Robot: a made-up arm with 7 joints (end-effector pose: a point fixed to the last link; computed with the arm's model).
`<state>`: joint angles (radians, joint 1 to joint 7).
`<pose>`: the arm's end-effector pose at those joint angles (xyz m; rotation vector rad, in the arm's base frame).
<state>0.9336 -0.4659 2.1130 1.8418 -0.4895 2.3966 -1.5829</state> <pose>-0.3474 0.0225 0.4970 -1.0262 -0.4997 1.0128</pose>
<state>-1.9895 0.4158 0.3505 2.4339 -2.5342 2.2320 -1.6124</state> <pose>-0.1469 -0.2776 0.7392 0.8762 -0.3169 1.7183</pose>
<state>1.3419 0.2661 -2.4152 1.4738 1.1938 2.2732 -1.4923</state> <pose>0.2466 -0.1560 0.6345 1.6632 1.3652 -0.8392</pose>
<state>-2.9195 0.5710 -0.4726 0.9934 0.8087 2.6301 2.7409</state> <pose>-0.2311 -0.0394 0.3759 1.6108 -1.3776 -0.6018</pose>
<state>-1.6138 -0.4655 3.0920 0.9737 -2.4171 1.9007 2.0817</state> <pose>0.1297 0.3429 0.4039 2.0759 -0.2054 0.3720</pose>
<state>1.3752 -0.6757 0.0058 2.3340 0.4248 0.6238 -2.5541</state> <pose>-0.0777 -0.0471 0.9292 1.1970 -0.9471 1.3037</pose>
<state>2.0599 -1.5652 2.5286 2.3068 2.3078 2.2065 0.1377</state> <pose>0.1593 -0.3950 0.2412 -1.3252 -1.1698 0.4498</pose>
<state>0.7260 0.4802 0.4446 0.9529 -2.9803 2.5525 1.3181</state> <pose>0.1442 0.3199 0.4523 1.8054 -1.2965 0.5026</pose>
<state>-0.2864 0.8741 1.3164 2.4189 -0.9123 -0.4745 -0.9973</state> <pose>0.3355 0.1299 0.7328 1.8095 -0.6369 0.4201</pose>
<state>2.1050 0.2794 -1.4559 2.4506 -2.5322 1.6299 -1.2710</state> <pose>0.1178 0.1464 0.8840 -0.2818 -1.7499 -1.5287</pose>
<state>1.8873 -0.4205 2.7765 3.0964 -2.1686 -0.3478 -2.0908</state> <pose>0.0725 -0.3065 0.7700 -2.6643 0.5023 -0.6818</pose>
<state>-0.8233 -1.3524 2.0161 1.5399 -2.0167 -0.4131 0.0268</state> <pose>0.0700 0.3580 0.2368 -0.8287 -0.0808 1.1541</pose>
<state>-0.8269 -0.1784 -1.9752 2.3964 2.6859 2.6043 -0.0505</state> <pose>-0.1011 -0.0086 0.8267 2.3788 0.1074 -1.0139</pose>
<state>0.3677 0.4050 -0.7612 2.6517 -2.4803 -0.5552 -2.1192</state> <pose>0.3519 -0.0089 0.6778 -2.5588 -0.5302 0.4508</pose>
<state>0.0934 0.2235 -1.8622 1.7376 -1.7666 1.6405 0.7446</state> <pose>-0.0873 -0.2803 0.7433 0.9636 2.1686 1.3900</pose>
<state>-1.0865 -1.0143 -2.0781 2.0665 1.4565 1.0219 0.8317</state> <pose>-0.4240 0.1854 0.4976 -1.6892 0.6626 -2.0784</pose>
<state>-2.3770 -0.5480 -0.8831 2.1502 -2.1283 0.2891 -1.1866</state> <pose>-0.1790 0.1431 0.8437 1.4584 -0.5614 1.6848</pose>
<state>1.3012 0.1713 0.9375 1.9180 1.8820 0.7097 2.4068</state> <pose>-0.2359 0.3049 0.7260 1.4217 0.3751 2.3960</pose>
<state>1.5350 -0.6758 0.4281 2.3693 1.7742 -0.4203 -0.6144</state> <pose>-0.0138 -0.0360 0.8845 -0.9456 -2.0719 -0.3003</pose>
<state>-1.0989 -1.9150 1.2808 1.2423 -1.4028 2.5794 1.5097</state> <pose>0.1248 0.2894 0.5213 -0.8612 2.4043 -1.0930</pose>
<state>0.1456 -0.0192 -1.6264 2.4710 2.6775 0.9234 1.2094</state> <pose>0.0339 -0.1823 0.8805 -1.4281 -1.7361 -0.3942</pose>
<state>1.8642 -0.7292 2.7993 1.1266 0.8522 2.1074 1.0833</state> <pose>0.0245 -0.2399 0.2812 0.4952 -0.4787 0.6266</pose>
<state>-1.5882 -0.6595 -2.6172 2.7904 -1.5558 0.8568 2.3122</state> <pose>0.0028 0.4076 0.6911 -1.9669 -1.6336 0.8884</pose>
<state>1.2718 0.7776 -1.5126 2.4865 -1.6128 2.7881 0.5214</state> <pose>0.1564 0.1256 0.7202 -0.7734 2.1812 1.0916</pose>
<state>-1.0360 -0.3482 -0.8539 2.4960 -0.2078 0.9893 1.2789</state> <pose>-0.1549 -0.0969 0.8633 -1.6182 1.7734 -0.5511</pose>
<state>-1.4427 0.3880 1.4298 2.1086 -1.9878 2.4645 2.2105</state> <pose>0.2319 -0.1849 0.6699 -0.7394 2.0799 -0.0444</pose>
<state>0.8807 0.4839 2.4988 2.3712 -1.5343 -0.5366 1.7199</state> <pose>-0.0928 0.0539 0.8784 0.2878 -2.3034 -0.5267</pose>
